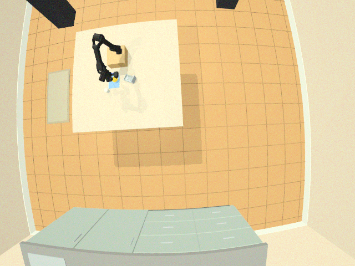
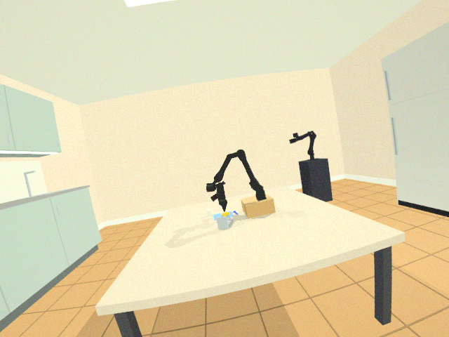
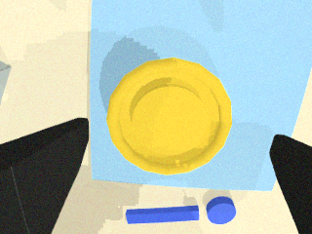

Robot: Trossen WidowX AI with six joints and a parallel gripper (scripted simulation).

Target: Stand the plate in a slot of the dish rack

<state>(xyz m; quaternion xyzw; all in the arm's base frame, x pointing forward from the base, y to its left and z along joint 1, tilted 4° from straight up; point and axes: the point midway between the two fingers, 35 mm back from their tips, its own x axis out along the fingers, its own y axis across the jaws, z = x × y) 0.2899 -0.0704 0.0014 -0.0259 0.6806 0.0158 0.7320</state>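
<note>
Now: the yellow plate 30 mm below my gripper tip and 10 mm behind it. Round my gripper tip: blue mat: 50 mm below, 20 mm ahead, 10 mm to the right; dish rack: 180 mm to the left, 30 mm below.
</note>
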